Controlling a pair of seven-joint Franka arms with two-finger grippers.
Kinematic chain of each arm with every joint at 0, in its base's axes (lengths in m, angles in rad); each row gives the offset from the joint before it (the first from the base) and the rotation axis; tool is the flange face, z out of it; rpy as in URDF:
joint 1: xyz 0 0 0.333 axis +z
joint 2: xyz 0 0 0 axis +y
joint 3: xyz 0 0 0.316 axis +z
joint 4: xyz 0.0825 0 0 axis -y
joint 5: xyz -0.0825 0 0.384 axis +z
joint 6: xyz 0 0 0 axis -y
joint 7: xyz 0.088 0 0 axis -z
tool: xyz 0 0 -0.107 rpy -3.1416 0 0
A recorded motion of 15 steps. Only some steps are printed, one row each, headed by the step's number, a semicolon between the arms.
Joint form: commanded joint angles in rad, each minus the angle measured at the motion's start. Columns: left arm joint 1, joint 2, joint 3, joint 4, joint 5, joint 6, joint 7; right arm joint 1, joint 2, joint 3, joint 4, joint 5, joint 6, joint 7.
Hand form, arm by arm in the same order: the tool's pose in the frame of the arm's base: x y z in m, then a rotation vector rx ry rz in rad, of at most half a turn. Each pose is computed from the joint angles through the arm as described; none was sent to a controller.
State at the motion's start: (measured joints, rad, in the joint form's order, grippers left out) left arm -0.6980 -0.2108 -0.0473 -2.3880 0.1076 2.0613 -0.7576; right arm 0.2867 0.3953 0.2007 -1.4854 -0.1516 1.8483 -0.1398
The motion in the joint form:
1: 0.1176 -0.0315 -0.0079 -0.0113 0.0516 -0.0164 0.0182; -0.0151 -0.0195 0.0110 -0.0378 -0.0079 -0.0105 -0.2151
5: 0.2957 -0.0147 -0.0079 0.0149 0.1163 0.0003 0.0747; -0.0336 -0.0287 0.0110 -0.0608 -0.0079 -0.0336 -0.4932
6: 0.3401 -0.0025 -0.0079 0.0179 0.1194 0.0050 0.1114; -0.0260 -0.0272 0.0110 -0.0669 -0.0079 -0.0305 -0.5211
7: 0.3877 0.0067 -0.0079 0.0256 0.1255 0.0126 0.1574; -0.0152 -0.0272 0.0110 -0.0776 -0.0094 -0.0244 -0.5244
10: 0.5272 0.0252 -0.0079 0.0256 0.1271 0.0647 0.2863; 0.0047 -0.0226 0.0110 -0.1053 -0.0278 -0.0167 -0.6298
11: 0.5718 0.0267 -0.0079 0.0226 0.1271 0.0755 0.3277; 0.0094 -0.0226 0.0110 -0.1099 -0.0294 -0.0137 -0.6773
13: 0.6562 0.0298 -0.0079 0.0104 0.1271 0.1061 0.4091; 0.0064 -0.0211 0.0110 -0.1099 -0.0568 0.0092 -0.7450
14: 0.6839 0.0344 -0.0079 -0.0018 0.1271 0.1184 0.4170; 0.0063 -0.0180 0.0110 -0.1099 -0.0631 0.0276 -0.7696
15: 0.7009 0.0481 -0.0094 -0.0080 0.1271 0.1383 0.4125; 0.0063 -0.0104 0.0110 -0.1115 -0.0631 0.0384 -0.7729
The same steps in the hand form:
1: 0.3637 -0.2577 0.4002 -2.9534 -0.0374 -0.0123; 0.6016 0.2809 0.4435 2.7759 1.2934 -0.0723
5: 0.4140 -0.1910 0.4061 -2.9171 -0.1648 -0.0551; 0.5999 0.2673 0.4369 2.5895 1.6470 -0.1463
6: 0.4241 -0.1733 0.4023 -2.9124 -0.1712 -0.0373; 0.5973 0.2718 0.4333 2.5604 1.6947 -0.1542
7: 0.4352 -0.1541 0.4021 -2.9108 -0.1673 -0.0327; 0.5932 0.2780 0.4288 2.5456 1.7144 -0.1608
10: 0.4589 -0.0951 0.3975 -2.9249 -0.1716 -0.0323; 0.5847 0.2877 0.4137 2.4163 1.8759 -0.2044
11: 0.4631 -0.0750 0.3963 -2.9270 -0.1742 -0.0273; 0.5829 0.2903 0.4119 2.3665 1.9407 -0.2096
13: 0.4680 -0.0366 0.3919 -2.9329 -0.1723 -0.0225; 0.5872 0.2883 0.4128 2.2754 2.0132 -0.1867
14: 0.4671 -0.0238 0.3854 -2.9324 -0.1972 -0.0101; 0.5894 0.2892 0.4123 2.2434 2.0415 -0.1666
15: 0.4684 -0.0172 0.3778 -2.9339 -0.2211 -0.0075; 0.5906 0.2901 0.4074 2.2402 2.0482 -0.1636

